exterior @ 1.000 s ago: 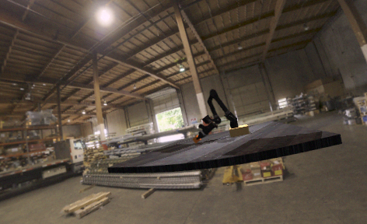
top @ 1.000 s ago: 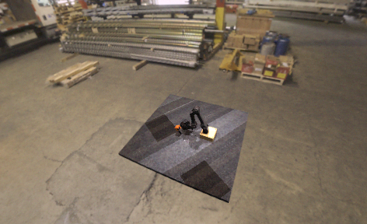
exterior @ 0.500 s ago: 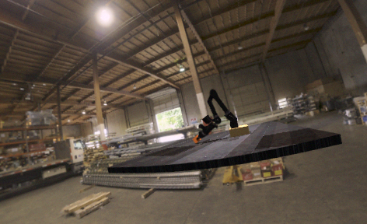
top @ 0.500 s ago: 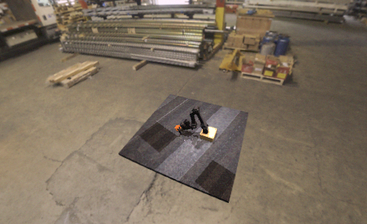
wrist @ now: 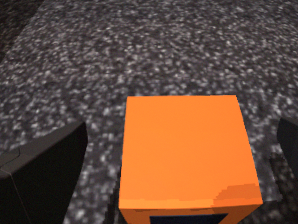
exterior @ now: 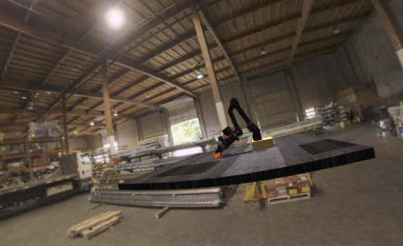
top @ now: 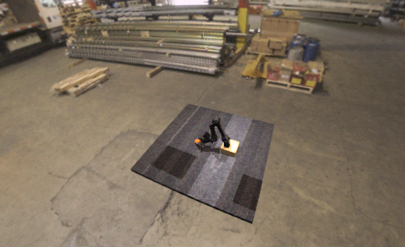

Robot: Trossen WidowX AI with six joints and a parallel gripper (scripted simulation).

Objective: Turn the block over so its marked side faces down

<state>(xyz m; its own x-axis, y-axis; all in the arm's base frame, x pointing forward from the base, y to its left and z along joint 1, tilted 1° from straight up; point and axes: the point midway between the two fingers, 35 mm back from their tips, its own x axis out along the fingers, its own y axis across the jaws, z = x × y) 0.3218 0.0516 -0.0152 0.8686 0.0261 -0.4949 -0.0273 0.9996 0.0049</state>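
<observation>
My gripper tip is 20 mm past the orange block and 20 mm above it.
</observation>
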